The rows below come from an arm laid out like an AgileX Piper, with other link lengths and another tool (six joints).
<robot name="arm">
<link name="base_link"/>
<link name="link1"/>
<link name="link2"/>
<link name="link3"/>
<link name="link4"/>
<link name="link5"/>
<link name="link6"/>
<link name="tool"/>
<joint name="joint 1" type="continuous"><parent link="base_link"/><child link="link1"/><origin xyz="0 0 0.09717" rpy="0 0 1.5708"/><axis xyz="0 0 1"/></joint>
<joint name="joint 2" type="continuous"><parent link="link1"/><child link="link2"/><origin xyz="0 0 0" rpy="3.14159 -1.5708 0"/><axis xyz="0 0 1"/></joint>
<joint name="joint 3" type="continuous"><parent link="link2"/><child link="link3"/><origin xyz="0.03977 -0.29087 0" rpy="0 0 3.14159"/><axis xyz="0 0 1"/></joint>
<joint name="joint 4" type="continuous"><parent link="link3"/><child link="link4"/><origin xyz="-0.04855 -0.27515 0" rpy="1.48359 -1.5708 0"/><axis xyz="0 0 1"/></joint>
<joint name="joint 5" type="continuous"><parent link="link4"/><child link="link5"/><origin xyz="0 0 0" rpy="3.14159 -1.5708 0"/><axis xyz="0 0 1"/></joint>
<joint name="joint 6" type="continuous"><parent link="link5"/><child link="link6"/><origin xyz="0.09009 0 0" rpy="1.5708 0 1.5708"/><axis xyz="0 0 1"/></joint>
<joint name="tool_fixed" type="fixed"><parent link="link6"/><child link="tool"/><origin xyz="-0.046 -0.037 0.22" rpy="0 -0.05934 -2.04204"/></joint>
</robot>
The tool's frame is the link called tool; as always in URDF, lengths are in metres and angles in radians. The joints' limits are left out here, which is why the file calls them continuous.
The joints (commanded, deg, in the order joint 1, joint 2, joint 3, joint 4, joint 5, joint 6), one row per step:
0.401, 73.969, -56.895, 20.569, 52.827, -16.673
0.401, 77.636, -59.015, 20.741, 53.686, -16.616
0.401, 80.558, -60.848, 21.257, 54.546, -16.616
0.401, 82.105, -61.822, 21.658, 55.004, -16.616
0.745, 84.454, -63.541, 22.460, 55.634, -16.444
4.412, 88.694, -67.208, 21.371, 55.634, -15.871
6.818, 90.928, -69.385, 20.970, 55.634, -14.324
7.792, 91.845, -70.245, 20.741, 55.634, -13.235
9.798, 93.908, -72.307, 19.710, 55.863, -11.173
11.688, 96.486, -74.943, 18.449, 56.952, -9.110
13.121, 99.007, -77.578, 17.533, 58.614, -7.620
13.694, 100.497, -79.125, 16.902, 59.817, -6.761
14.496, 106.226, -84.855, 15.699, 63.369, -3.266
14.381, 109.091, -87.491, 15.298, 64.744, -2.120
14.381, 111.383, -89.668, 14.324, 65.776, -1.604
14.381, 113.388, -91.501, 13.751, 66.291, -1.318
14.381, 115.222, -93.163, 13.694, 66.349, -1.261
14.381, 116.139, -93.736, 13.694, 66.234, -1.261
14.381, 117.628, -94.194, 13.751, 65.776, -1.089
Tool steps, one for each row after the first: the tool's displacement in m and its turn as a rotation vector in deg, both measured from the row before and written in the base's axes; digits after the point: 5 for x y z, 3 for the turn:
0.00687, 0.00184, -0.01243, 0.242, 2.369, 0.208
0.00527, 0.00317, -0.00937, 0.562, 1.896, 0.173
0.00274, 0.00217, -0.00497, 0.424, 1.002, 0.058
0.00526, 0.00646, -0.00568, 0.882, 1.276, 0.204
0.01268, 0.02461, -0.00730, -0.891, 0.710, 3.459
0.00600, 0.01726, -0.00301, 0.063, 0.527, 1.130
0.00191, 0.00652, -0.00186, 0.081, 0.390, 0.059
0.00425, 0.01209, -0.00430, -0.430, 0.748, 0.512
0.00282, 0.01136, -0.00687, -0.754, 1.417, 0.709
0.00074, 0.00955, -0.00748, -0.703, 1.746, 0.810
-0.00011, 0.00291, -0.00512, -0.578, 1.209, 0.292
0.00562, 0.00387, -0.01906, -1.146, 4.115, -1.203
0.00448, -0.00143, -0.01058, -0.535, 1.751, -0.743
0.00465, -0.00298, -0.00845, -1.062, 1.000, 0.036
0.00529, -0.00122, -0.00732, -0.642, 0.594, 0.009
0.00639, 0.00136, -0.00618, -0.102, 0.222, -0.025
0.00229, 0.00051, -0.00456, -0.066, 0.223, -0.026
0.00196, 0.00032, -0.01008, -0.116, 0.614, -0.288

